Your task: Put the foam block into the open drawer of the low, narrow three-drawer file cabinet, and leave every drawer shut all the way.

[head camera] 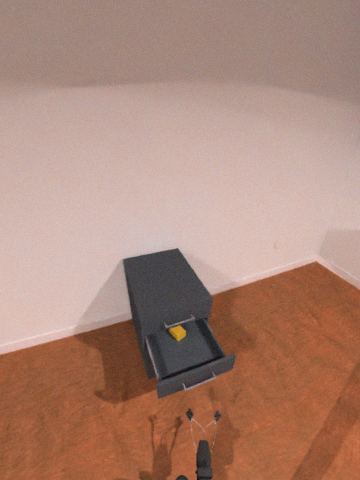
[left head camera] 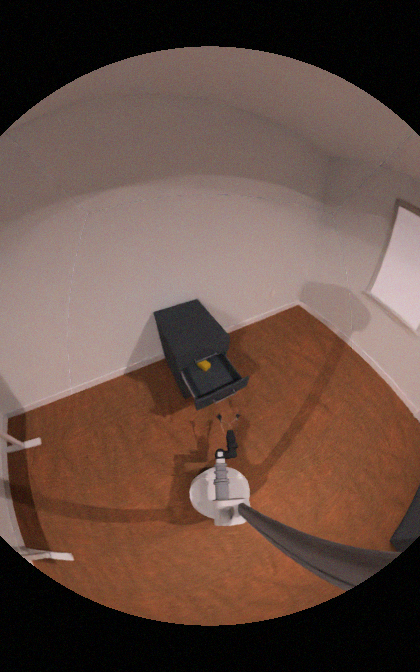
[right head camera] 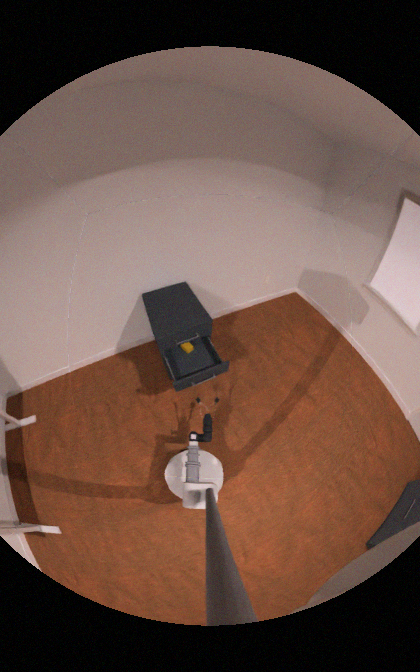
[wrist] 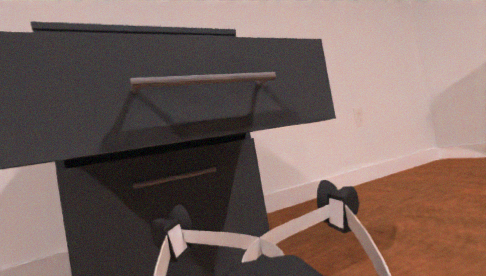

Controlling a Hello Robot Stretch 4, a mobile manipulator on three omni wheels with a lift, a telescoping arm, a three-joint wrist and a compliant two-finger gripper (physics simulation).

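Frame: origin at the robot's base, x ahead, y left, z up, level; centimetres.
Where they show: gripper, fingertip midpoint: [head camera: 203, 409] [wrist: 253, 209].
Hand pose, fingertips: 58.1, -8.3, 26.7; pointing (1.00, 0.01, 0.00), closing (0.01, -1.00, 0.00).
Observation:
After its pixels a point has its place, as x, y, z.
The dark file cabinet [head camera: 165, 280] {114.0, 17.8, 61.8} [left head camera: 190, 327] [right head camera: 175, 307] stands against the wall. Its middle drawer [head camera: 170, 385] {60.8, 8.3, 43.4} [left head camera: 205, 401] [right head camera: 185, 383] [wrist: 200, 55] {67.2, -4.9, 44.5} is pulled out. The top drawer looks shut, and the lower drawer [wrist: 175, 197] {92.1, 8.2, 24.0} looks shut in the wrist view. The yellow foam block [head camera: 177, 333] {91.8, 8.1, 40.9} [left head camera: 204, 365] [right head camera: 187, 347] lies inside the open drawer, toward the back left; the drawer front hides it in the wrist view. My gripper [head camera: 203, 415] {58.1, -8.3, 26.7} [left head camera: 228, 416] [right head camera: 207, 400] [wrist: 254, 209] {58.1, -8.3, 26.7} is open and empty, in front of the drawer and apart from it, below its handle in the wrist view.
My base [left head camera: 200, 495] [right head camera: 175, 475] stands on the floor in front of the cabinet. White legs [left head camera: 55, 556] [right head camera: 45, 529] of furniture stand at the far left. A dark object [left head camera: 410, 525] [right head camera: 395, 515] is at the lower right. Walls with a white baseboard meet right of the cabinet.

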